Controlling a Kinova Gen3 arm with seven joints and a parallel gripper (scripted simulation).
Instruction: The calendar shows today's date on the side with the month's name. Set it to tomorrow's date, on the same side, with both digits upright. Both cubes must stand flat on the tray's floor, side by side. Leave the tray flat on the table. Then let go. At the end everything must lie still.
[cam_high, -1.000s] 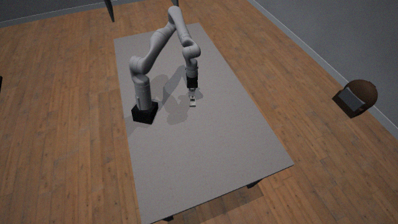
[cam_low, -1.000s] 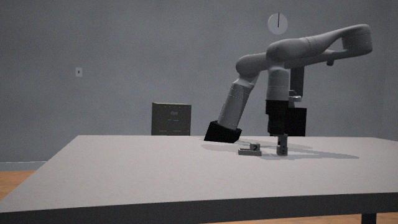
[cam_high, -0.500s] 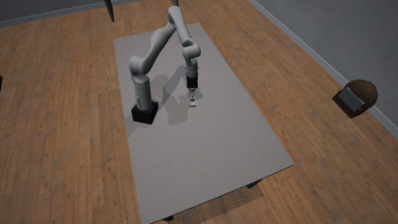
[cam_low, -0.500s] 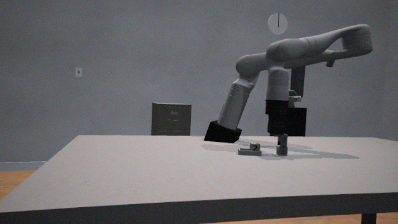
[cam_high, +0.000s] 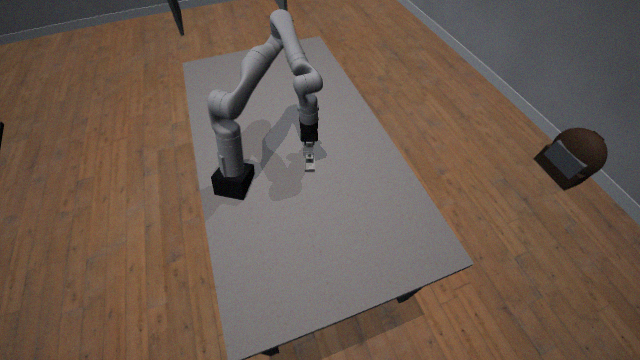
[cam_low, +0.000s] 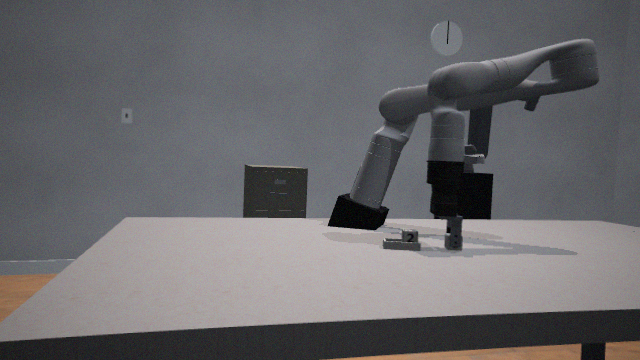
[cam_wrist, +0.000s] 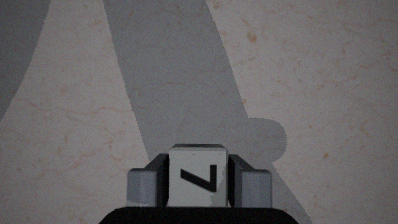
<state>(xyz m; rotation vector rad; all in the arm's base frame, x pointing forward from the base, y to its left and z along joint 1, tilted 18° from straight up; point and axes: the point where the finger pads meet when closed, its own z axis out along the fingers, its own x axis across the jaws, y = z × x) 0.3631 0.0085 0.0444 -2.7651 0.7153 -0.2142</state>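
Right now the digit cube is 1 cm below my hand. The rest, counted from my hand: calendar tray 10 cm to the right, 5 cm behind, 2 cm below.
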